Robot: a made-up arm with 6 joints.
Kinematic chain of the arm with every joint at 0, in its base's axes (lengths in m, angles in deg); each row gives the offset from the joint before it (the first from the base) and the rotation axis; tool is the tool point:
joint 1: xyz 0 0 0.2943 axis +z
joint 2: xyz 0 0 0 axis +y
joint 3: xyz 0 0 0.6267 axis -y
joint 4: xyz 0 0 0 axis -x
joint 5: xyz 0.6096 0 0 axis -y
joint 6: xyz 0 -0.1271 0 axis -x
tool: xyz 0 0 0
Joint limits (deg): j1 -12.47..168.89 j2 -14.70..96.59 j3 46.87..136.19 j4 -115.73..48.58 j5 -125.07..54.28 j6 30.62..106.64
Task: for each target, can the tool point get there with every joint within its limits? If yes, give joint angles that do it. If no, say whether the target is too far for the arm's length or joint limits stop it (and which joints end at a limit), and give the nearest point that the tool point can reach.
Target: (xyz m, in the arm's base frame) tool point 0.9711 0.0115 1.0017
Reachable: yes | joints 7.89 68.51 116.60 16.51 2.27 72.38
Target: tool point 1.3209 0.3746 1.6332
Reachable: no: too far | nearest point 0.8606 0.2441 1.1666 | short by 0.668 m
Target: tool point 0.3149 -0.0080 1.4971
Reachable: yes | joints 18.89 11.31 78.93 30.48 -41.80 92.47
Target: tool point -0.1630 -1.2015 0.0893
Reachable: no: joint limits stop it (at a limit: joint 2, joint 3, joint 4) | nearest point -0.0999 -0.7360 1.1138 | short by 1.127 m
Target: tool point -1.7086 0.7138 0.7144
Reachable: no: too far | nearest point -1.1243 0.4697 0.5707 | short by 0.649 m
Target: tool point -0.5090 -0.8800 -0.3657
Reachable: no: joint limits stop it (at a limit: joint 1, joint 2, joint 3, joint 4) | nearest point -0.9225 0.1249 -0.3167 | short by 1.088 m
